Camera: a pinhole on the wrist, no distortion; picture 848 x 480 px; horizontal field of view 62.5 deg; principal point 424.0 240.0 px. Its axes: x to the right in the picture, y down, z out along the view. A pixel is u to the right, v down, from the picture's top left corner.
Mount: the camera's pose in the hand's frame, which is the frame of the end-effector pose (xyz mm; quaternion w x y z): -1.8 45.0 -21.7 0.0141 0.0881 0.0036 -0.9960
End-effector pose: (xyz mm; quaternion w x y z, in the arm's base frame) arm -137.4 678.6 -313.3 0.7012 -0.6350 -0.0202 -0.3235
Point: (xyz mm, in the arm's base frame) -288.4 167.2 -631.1
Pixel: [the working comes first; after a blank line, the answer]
In the camera's frame: 131.1 -168.0 -545.7

behind the camera
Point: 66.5 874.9 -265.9
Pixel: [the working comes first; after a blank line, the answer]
In the camera's frame: -148.5 -6.5 264.2

31.2 222.7
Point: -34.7 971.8 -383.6
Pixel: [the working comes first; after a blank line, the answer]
In the camera's frame: 15.7 -64.8 319.8

458.4 98.3
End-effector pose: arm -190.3 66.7 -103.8 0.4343 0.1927 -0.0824 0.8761
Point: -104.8 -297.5 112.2
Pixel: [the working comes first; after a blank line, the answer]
In the camera's frame: 153.3 -122.1 387.4

700.5 19.8
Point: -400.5 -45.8 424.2
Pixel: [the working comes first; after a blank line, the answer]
In the camera's frame: -337.4 -197.3 429.0

outside the picture
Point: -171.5 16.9 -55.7
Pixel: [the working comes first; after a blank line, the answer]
In the camera's frame: 10.4 27.3 89.4

505.3 453.4
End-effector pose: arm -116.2 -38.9 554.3 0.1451 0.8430 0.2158 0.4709
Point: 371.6 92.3 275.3
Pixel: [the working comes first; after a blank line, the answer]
In the camera's frame: -184.7 172.4 554.6

191.3 457.2
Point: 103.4 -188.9 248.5
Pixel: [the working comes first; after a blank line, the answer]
In the camera's frame: 126.6 -5.0 401.8

644.1 231.3
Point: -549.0 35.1 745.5
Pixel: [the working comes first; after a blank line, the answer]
In the camera's frame: 104.0 123.1 -438.4

behind the camera
